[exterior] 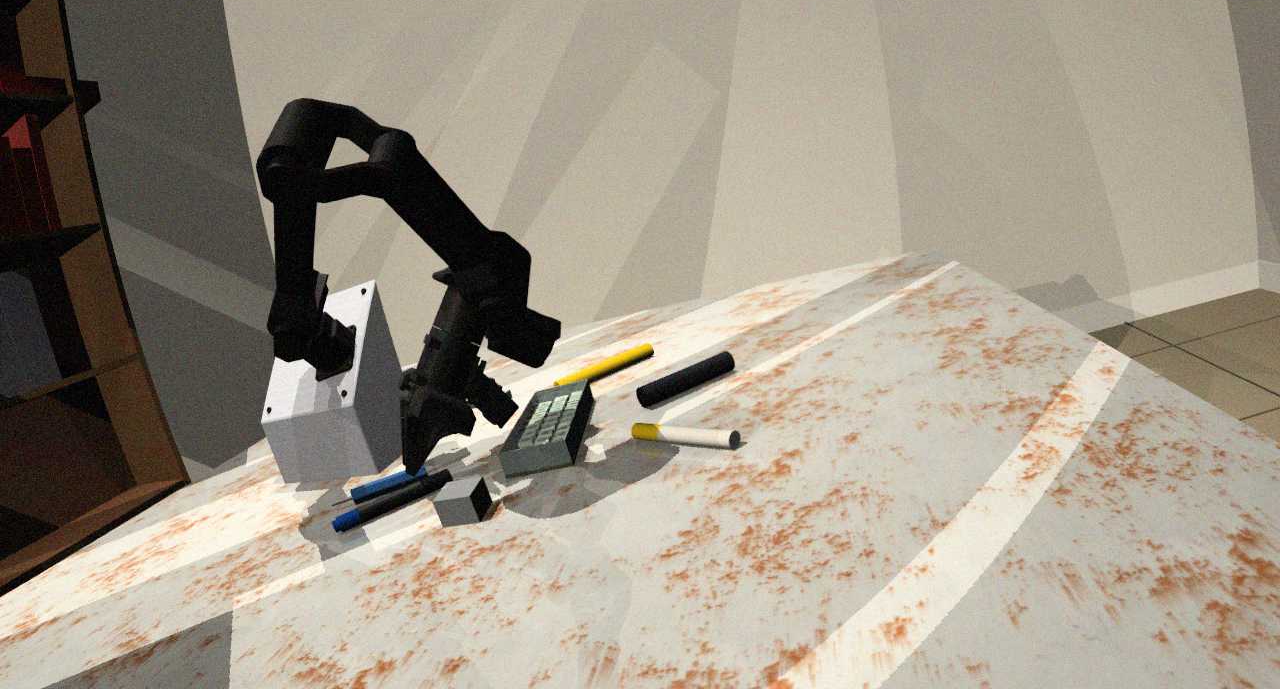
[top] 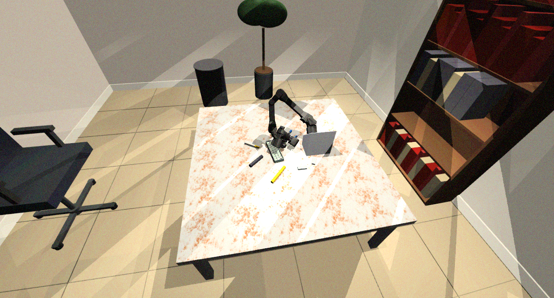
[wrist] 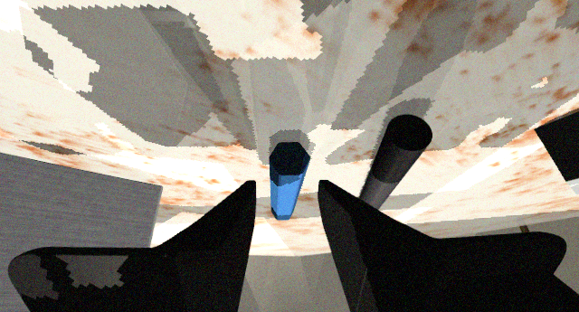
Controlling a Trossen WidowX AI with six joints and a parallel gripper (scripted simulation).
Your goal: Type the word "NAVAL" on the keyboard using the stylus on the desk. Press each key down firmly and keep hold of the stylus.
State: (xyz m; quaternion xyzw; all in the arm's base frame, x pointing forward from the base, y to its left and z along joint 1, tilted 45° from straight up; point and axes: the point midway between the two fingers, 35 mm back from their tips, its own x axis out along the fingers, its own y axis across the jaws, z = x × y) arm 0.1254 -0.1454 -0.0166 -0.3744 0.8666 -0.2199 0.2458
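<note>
My gripper tip is now 5 cm past the blue stylus, 3 cm to the left of it and 1 cm above it. From my gripper tip the other things lie so: white-and-yellow marker 29 cm ahead, 1 cm to the right, 1 cm below; dark cylinder 30 cm ahead, 15 cm to the left; grey cube 11 cm ahead, 10 cm to the right.
</note>
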